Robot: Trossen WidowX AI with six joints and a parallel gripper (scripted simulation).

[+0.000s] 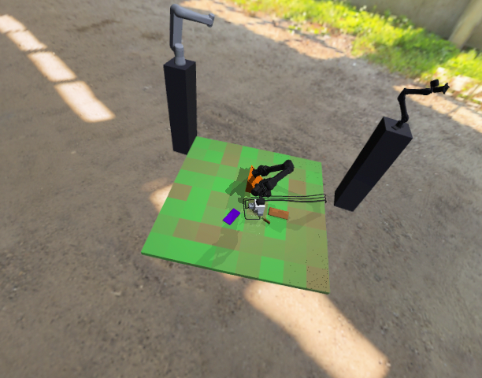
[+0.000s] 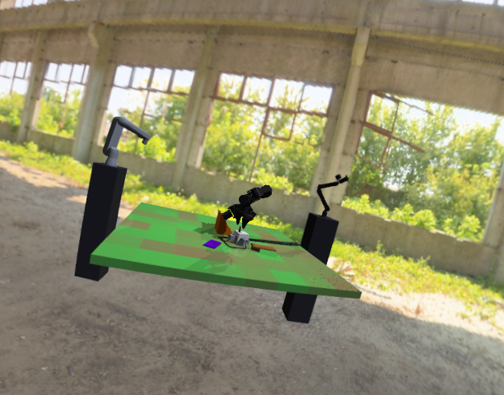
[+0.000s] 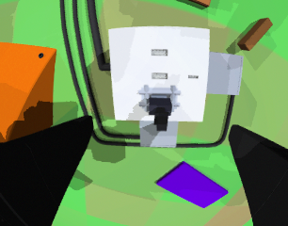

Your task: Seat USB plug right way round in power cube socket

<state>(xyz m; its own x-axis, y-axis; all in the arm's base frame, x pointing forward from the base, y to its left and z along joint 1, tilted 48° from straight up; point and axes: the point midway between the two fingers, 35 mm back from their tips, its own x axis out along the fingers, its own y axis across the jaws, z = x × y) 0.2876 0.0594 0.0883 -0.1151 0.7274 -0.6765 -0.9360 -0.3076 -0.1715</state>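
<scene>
My gripper tip is now 2 cm above the black USB plug. Round my gripper tip: orange-brown flat block: 19 cm to the left, 11 cm below, 3 cm behind; brown stick: 12 cm to the left, 10 cm below, 8 cm ahead; metal USB socket: 4 cm below.
</scene>
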